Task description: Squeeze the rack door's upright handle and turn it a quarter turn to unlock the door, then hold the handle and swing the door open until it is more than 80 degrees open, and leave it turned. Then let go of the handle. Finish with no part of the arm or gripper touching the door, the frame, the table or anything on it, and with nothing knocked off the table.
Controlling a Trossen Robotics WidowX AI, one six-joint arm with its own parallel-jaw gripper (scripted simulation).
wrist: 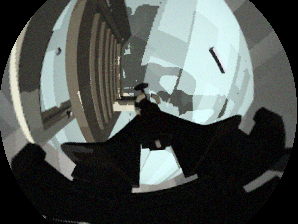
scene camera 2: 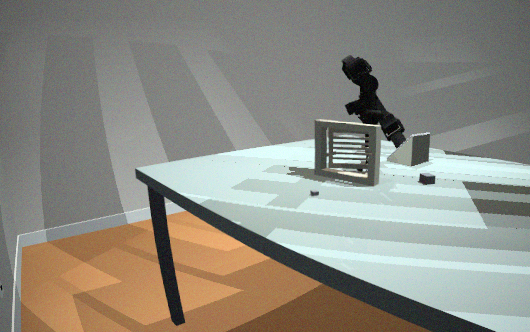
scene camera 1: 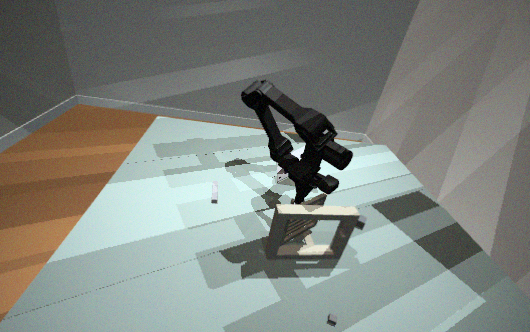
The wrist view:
my gripper
rack
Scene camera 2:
my gripper
rack
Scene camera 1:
my gripper
rack
